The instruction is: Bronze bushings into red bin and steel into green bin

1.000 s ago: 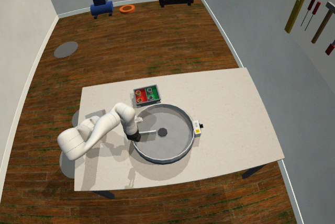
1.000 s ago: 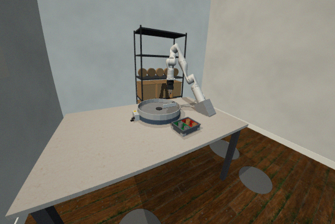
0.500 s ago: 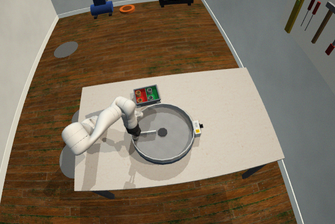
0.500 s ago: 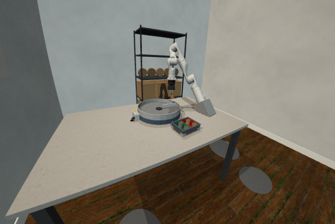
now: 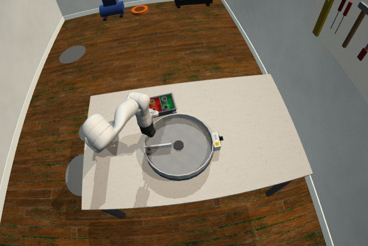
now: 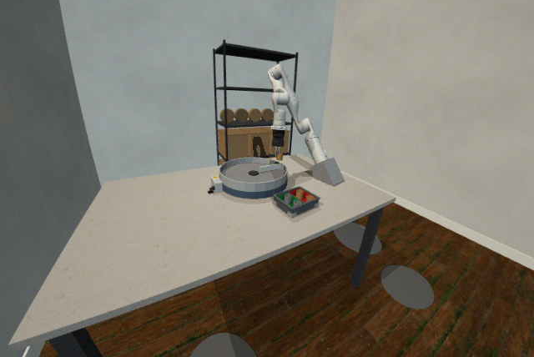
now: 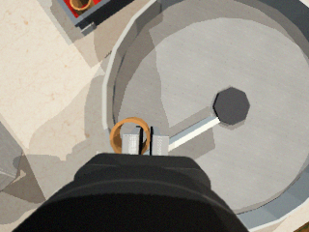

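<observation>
Right now the bin is 90 mm ahead of my hand, 290 mm to the left of it and 150 mm below it. The rest, counted from my hand: grey turntable 140 mm ahead, 50 mm to the right, 130 mm below.
</observation>
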